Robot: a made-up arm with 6 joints.
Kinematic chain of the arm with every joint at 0, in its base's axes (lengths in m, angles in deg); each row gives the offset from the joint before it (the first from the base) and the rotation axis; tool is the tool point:
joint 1: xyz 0 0 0.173 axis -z
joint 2: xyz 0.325 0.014 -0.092 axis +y
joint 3: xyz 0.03 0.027 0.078 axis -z
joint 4: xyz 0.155 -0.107 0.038 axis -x
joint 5: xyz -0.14 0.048 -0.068 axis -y
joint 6: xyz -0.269 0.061 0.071 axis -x
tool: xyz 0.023 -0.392 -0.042
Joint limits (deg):
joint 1: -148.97..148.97
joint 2: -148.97..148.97
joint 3: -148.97..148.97
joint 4: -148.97..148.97
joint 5: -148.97..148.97
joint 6: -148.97..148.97
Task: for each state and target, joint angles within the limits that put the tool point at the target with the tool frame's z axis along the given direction. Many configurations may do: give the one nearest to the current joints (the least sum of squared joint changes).
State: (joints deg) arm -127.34 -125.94 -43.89 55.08 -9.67 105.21
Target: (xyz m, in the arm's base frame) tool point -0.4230 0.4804 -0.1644 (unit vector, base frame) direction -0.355 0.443 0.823
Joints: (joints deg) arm -137.18 -121.90 -37.88 74.02 25.74 127.78
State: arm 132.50 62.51 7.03 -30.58 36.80 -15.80
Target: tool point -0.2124 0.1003 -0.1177 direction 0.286 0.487 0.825
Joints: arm 148.97 42.59 14.68 -15.59 64.44 -23.83
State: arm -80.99 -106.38 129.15 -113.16 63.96 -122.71
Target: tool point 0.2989 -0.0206 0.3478 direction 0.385 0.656 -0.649
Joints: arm -90.98 -68.40 137.09 -82.00 73.50 -124.03
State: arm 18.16 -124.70 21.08 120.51 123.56 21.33
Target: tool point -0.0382 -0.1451 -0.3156 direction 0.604 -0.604 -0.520
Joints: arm -16.51 -148.97 -7.07 130.30 133.23 14.66
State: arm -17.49 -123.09 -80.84 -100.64 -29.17 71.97
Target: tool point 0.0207 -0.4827 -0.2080 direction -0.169 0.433 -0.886
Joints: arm 11.39 -148.97 -39.37 -79.20 12.33 106.70
